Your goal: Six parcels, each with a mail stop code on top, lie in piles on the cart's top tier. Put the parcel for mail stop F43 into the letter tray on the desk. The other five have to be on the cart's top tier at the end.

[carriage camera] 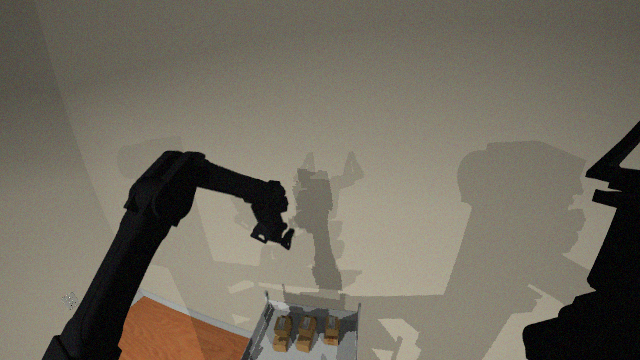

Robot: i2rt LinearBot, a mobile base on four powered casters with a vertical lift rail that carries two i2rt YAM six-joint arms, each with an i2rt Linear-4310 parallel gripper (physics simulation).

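Places are measured from the left arm's base along level axes (x ahead, y left, z up), in centimetres.
Pixels of known places: left gripper, fingertip midpoint: (277,245).
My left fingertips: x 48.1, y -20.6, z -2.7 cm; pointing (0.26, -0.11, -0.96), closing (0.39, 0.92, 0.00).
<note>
For each thing: its middle in the pictures, then the offset to it from my left fingertips. Level surfaces: height alone.
- cart's grey top tier, its level: dz -45.5 cm
- left pile, body centre: (282,327) dz -37.9, dx -6.8, dy +1.6 cm
- middle pile, body centre: (306,326) dz -37.9, dx -6.9, dy -8.6 cm
- right pile, body centre: (331,326) dz -38.1, dx -7.1, dy -19.2 cm
- Wooden floor, its level: dz -111.8 cm
The parcels are small brown boxes in three piles on the cart's grey top tier (320,351) at the bottom centre: a left pile (283,326), a middle pile (306,326) and a right pile (331,326). Pale labels show on top, but their codes are too small to read, so I cannot tell which is F43. My left gripper (274,243) is open and empty, with its fingers apart, up and a little to the left of the parcels in the picture. My right gripper (616,173) is open at the right edge, partly cut off. The desk and letter tray do not show.
The cart has raised side rails (358,325) and corner posts. Wooden floor (170,332) lies left of it, edged by a grey skirting. A beige wall (400,100) behind carries the arms' shadows. My left arm (115,260) reaches across the left side.
</note>
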